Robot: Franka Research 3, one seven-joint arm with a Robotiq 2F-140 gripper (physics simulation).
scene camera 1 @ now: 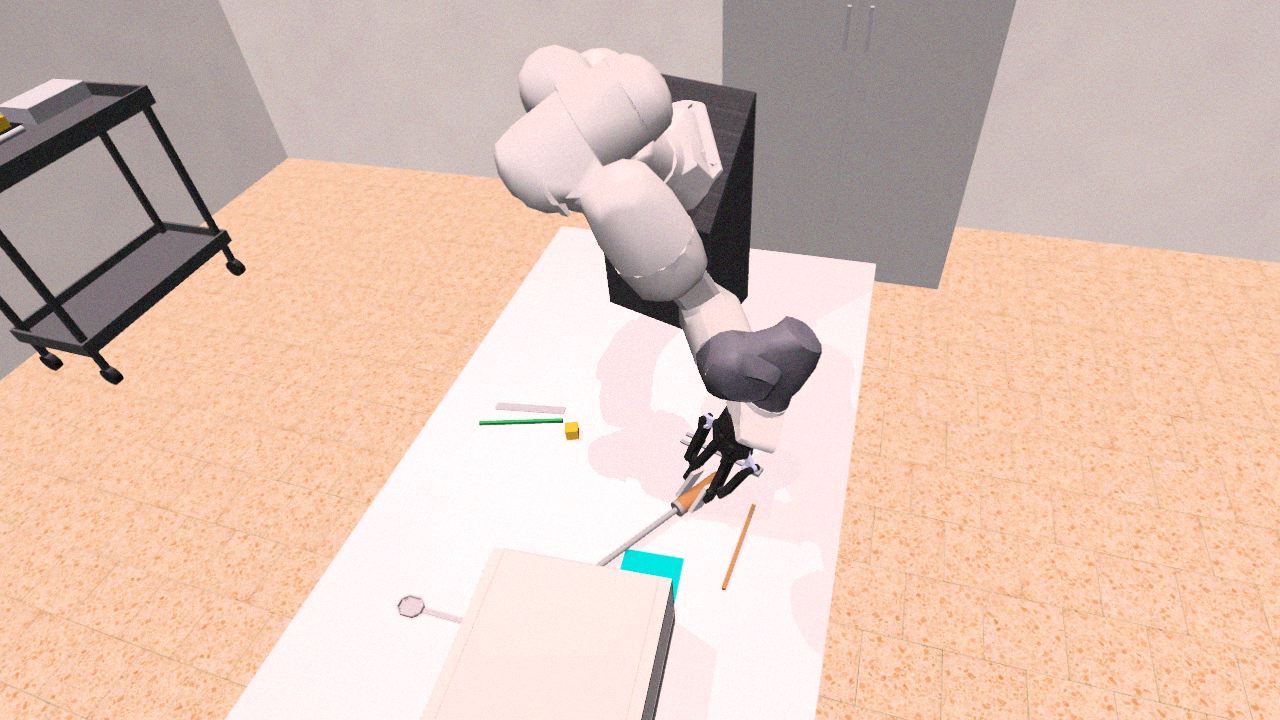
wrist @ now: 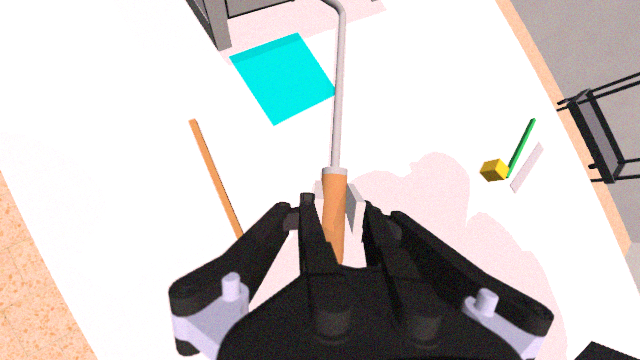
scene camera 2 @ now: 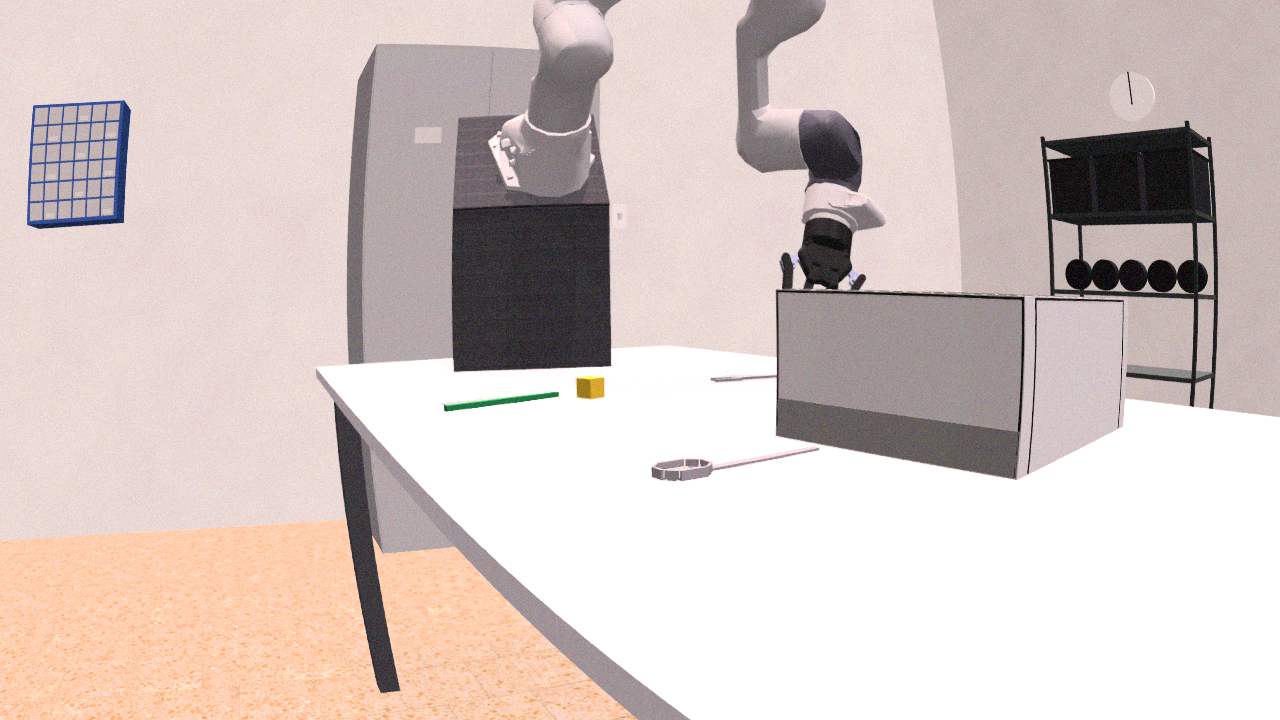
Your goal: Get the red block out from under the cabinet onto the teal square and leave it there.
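My gripper (scene camera 1: 697,490) (wrist: 333,194) is shut on the orange handle of a hooked tool (scene camera 1: 637,536) (wrist: 338,100). The tool's long grey rod points toward the cabinet (scene camera 1: 563,635) (scene camera 2: 899,358) (wrist: 218,32) and bends sideways near the top of the wrist view. Its far end is cut off there and hidden by the cabinet in scene camera 1. The teal square (scene camera 1: 651,565) (wrist: 282,77) lies flat by the cabinet's front; the rod passes along one side of it. The fingertips are hidden behind the cabinet in scene camera 2. The red block does not show in any view.
An orange stick (scene camera 1: 738,548) (wrist: 215,175) lies beside the tool. A yellow cube (scene camera 1: 571,430) (scene camera 2: 589,387) (wrist: 493,170), a green stick (scene camera 1: 520,421) (scene camera 2: 501,401) (wrist: 521,147) and a pale strip (scene camera 1: 530,408) (wrist: 526,167) lie farther off. A ring-ended wand (scene camera 1: 443,615) (scene camera 2: 765,458) lies by the cabinet.
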